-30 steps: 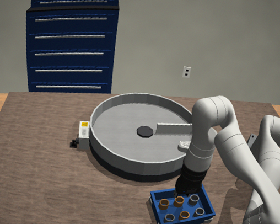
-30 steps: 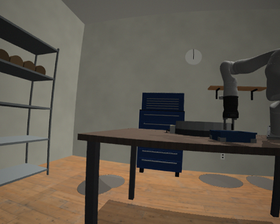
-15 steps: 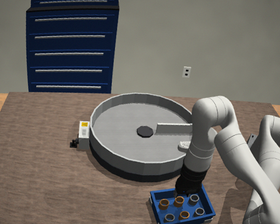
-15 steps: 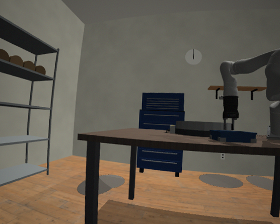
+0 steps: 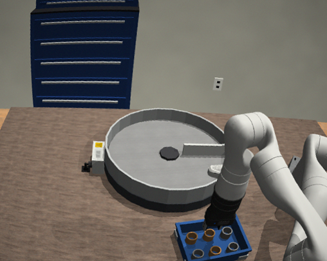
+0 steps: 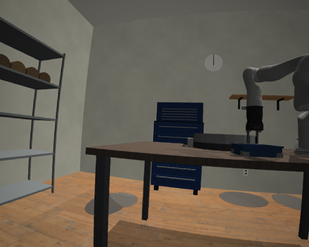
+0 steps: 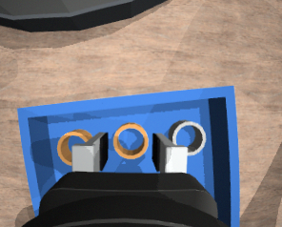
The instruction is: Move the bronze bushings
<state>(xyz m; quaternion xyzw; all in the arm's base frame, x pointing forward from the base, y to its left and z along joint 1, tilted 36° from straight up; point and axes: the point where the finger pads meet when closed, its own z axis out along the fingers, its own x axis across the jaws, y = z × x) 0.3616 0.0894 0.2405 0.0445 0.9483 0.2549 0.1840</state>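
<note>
Right now my hand is 50 mm above the blue crate and 30 mm to the right of it. Round my hand: turntable: 320 mm to the right, 90 mm ahead, 20 mm below.
</note>
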